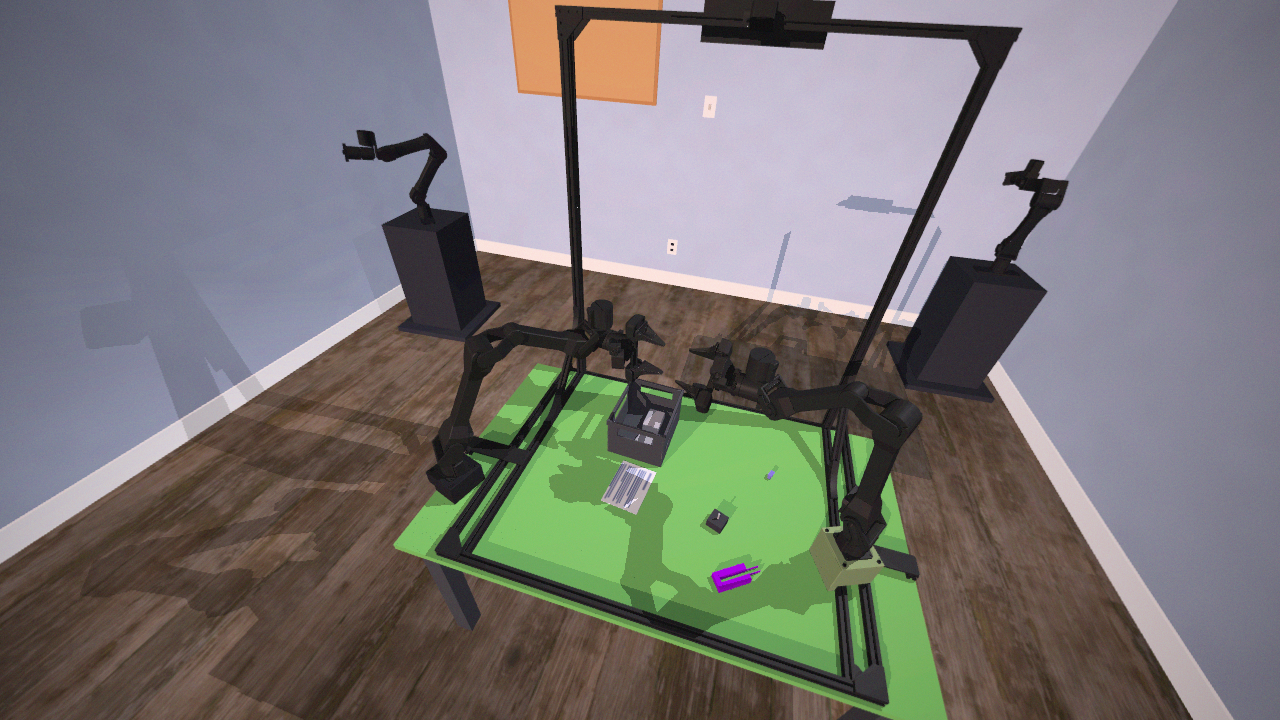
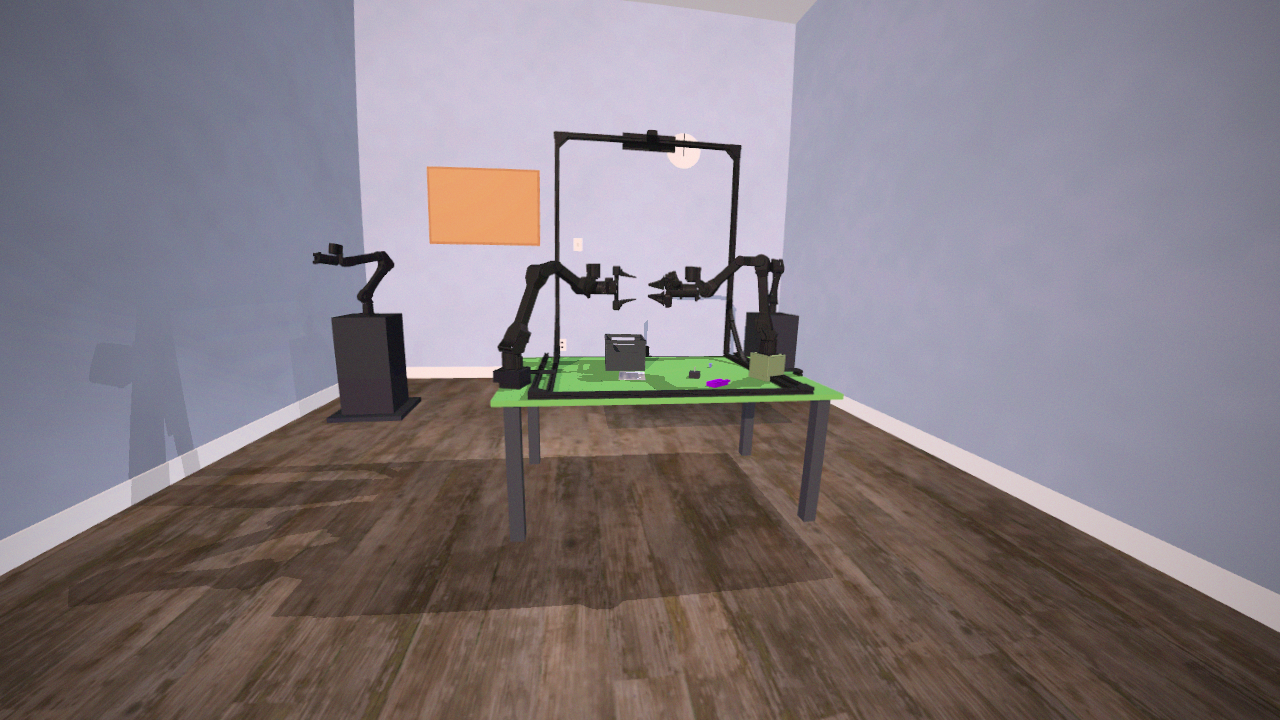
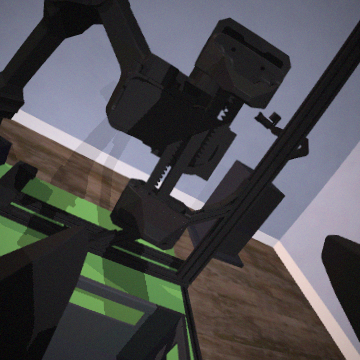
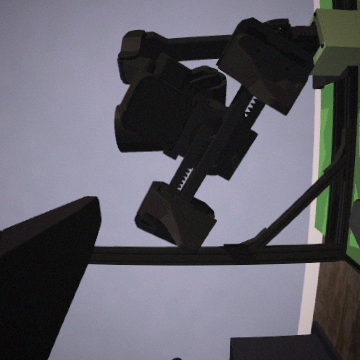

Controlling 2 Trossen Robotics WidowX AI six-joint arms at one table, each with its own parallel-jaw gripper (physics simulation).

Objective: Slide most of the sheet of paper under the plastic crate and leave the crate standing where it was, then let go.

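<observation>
The dark grey plastic crate stands upright toward the back of the table. Light grey items and a dark upright piece show inside it. The striped sheet of paper lies flat in front of the crate; most or all of it is uncovered, and I cannot tell whether its back edge touches the crate. My right gripper is open and empty, high above the crate. My left gripper is open and empty at a similar height, to the right of it, the two facing each other closely.
A small black block, a purple forked object and a small bluish piece lie on the green table right of the paper. A black frame rises at the back. A pale green box sits under the left arm's base.
</observation>
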